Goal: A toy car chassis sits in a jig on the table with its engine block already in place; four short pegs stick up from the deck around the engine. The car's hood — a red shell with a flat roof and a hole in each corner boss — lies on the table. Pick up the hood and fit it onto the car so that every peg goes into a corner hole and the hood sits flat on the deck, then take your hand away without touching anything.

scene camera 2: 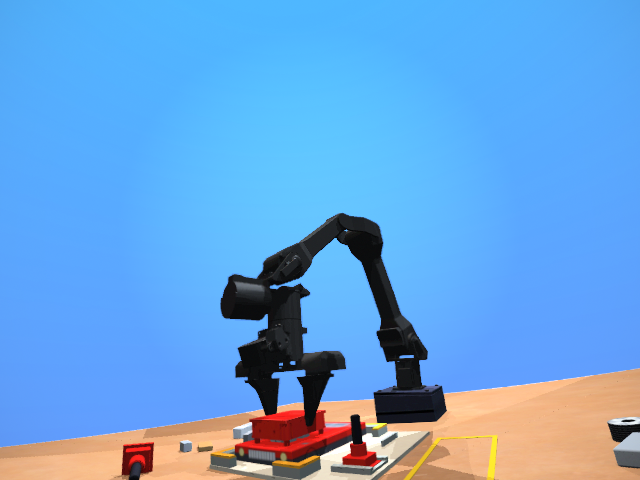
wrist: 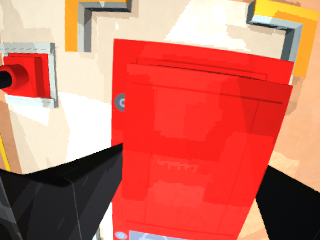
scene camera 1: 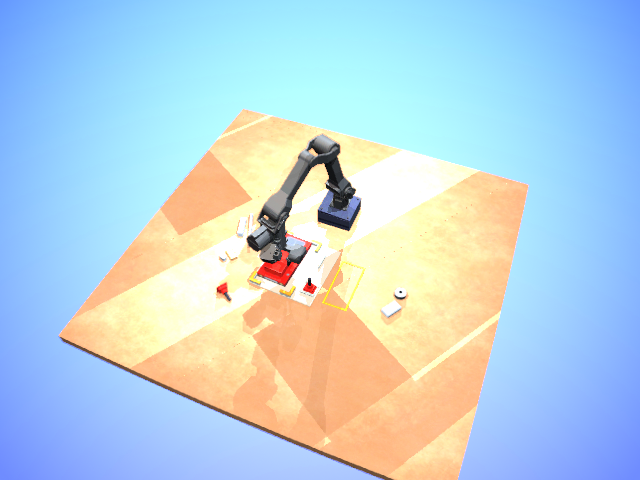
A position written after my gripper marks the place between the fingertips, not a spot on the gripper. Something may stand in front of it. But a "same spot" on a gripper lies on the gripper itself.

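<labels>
My gripper: visible in the wrist view (191, 159), scene camera 1, scene camera 2. Same spot on my gripper: (scene camera 1: 271, 253) and (scene camera 2: 264, 338).
</labels>
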